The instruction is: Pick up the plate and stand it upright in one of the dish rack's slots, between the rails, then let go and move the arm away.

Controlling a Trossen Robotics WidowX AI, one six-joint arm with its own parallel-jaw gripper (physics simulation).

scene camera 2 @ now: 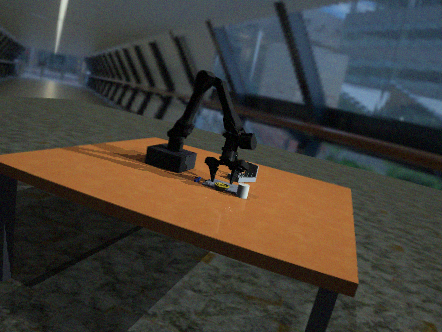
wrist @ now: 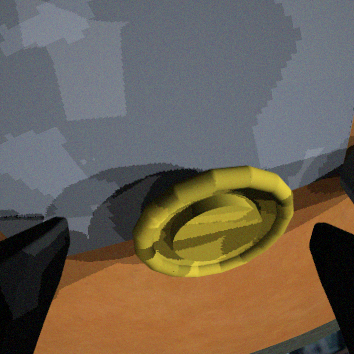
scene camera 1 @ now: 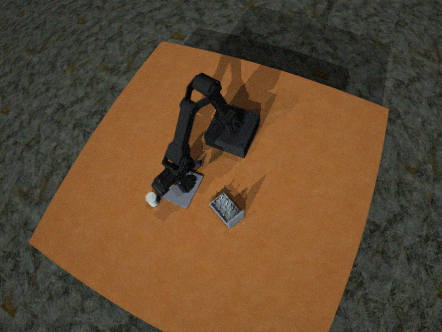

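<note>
The yellow round plate [scene camera 2: 222, 185] [wrist: 215, 225] lies at the edge of a flat grey board, with its hollow side up. In scene camera 1 the arm mostly hides it. My gripper [scene camera 1: 173, 187] [scene camera 2: 222, 182] [wrist: 194, 235] is wide open and low over the plate, with one finger on each side of it and gaps between plate and fingers in the wrist view. The grey dish rack [scene camera 1: 237, 218] [scene camera 2: 248, 175] stands on the table apart from the board, with a raised panel at one end. Its slots are too small to make out clearly.
The grey board [scene camera 1: 182, 201] [wrist: 190, 100] lies flat under the gripper. A white cylinder [scene camera 1: 152, 199] [scene camera 2: 243, 191] stands close beside the board and gripper. A small blue object [scene camera 1: 198, 163] [scene camera 2: 197, 179] lies near the board, on the side toward the arm's base [scene camera 1: 232, 132] [scene camera 2: 170, 158].
</note>
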